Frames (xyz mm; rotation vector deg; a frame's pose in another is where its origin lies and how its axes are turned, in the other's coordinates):
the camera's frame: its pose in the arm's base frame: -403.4 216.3 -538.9 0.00 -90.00 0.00
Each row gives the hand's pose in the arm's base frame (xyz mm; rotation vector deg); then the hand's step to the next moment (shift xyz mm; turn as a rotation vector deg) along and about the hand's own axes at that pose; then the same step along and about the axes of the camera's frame.
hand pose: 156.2 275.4 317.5 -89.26 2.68 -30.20
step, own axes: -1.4 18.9 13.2 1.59 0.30 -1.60
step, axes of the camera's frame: -18.0 11.4 -8.9 0.13 -2.07 -0.93
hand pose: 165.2 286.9 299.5 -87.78 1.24 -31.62
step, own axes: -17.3 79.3 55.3 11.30 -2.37 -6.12
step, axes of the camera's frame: -76.9 53.2 -30.0 5.51 -9.55 -7.01
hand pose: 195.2 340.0 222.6 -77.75 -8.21 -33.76
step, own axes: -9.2 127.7 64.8 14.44 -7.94 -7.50
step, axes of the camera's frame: -100.8 76.0 -68.2 11.41 -12.36 -6.70
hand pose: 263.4 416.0 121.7 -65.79 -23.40 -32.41
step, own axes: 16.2 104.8 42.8 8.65 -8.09 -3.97
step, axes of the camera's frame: -52.0 67.6 -76.2 9.47 -7.91 -1.97
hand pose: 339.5 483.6 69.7 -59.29 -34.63 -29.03
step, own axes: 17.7 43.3 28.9 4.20 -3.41 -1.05
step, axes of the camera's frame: -4.6 42.5 -34.5 4.60 -2.83 -1.10
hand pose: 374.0 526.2 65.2 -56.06 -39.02 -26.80
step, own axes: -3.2 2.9 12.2 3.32 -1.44 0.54
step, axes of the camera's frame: 0.7 12.2 4.2 3.41 -0.43 -1.24
